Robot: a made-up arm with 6 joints.
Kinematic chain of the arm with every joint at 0, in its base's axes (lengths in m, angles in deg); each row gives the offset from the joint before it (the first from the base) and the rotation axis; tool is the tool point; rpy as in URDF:
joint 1: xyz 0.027 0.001 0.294 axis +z
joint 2: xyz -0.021 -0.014 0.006 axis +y
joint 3: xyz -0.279 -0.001 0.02 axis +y
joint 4: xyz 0.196 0.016 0.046 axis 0.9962 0 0.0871
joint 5: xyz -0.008 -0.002 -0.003 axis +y
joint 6: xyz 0.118 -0.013 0.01 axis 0.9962 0 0.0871
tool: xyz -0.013 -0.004 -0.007 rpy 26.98 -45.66 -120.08
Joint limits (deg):
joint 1: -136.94..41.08
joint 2: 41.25..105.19
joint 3: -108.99..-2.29
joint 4: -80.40..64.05
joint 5: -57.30..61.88
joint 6: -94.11..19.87
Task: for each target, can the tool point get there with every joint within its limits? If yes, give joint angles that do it. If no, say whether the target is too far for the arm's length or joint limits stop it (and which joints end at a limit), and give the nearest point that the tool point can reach.
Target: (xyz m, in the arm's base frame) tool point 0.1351 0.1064 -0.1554
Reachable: no: joint limits stop it (at a limit: joint 1, joint 2, joint 4) | nearest point 0.1056 0.0696 0.2657 | short by 0.424 m
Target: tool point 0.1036 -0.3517 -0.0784
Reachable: no: joint limits stop it (at a limit: joint 2, joint 4) | nearest point 0.0683 -0.1893 0.2904 | short by 0.404 m
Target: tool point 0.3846 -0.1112 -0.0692
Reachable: no: joint limits stop it (at a limit: joint 2, joint 4) | nearest point 0.2189 -0.0592 0.2933 | short by 0.402 m
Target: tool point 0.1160 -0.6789 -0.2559
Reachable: no: too far | nearest point 0.0596 -0.2483 0.3238 | short by 0.724 m
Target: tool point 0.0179 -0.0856 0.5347
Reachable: yes | joints -83.04 47.77 -52.79 0.72 36.59 -81.89
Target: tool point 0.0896 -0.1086 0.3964
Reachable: yes | joints -56.94 66.06 -26.76 26.11 9.14 -19.59
